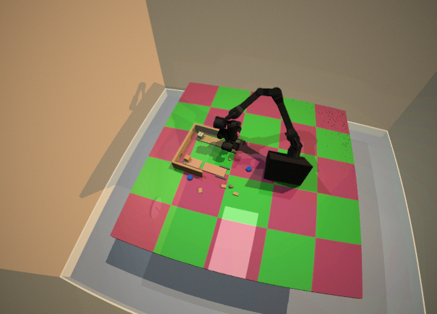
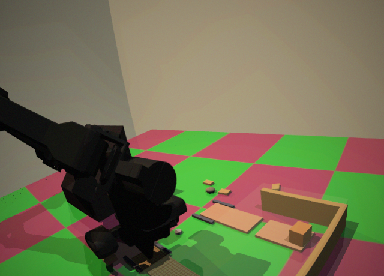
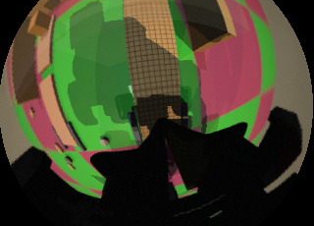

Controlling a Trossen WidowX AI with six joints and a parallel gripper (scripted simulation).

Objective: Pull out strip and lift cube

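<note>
My gripper tip is now 100 mm short of the tan strip and 10 mm to the left of it. The rest, counted from my gripper tip: grey pebble (260 mm to the left, 70 mm behind).
</note>
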